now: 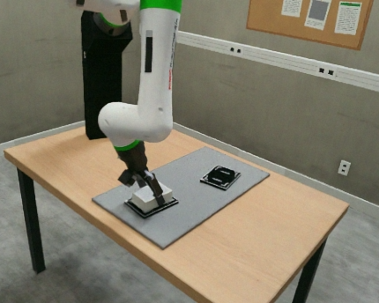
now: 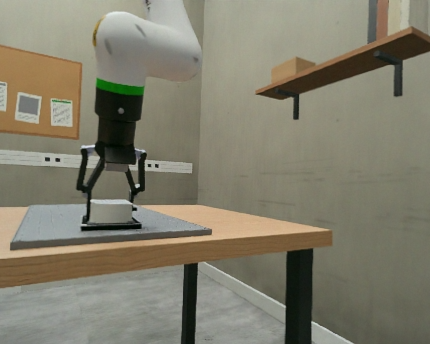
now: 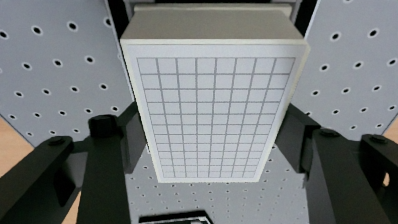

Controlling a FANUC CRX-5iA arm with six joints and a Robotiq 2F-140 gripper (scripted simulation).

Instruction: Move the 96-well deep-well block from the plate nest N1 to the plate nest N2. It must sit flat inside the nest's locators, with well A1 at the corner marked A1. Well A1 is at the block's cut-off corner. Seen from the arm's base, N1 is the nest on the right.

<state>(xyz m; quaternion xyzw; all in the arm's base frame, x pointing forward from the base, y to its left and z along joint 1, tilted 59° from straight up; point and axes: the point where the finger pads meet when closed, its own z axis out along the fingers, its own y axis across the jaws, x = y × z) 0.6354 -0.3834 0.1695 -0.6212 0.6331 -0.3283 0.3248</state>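
The black plate nest lies 22 cm ahead of my hand, 28 cm to the left of it and 4 cm below it. From my hand the other things lie so: white 96-well deep-well block 1 cm below.
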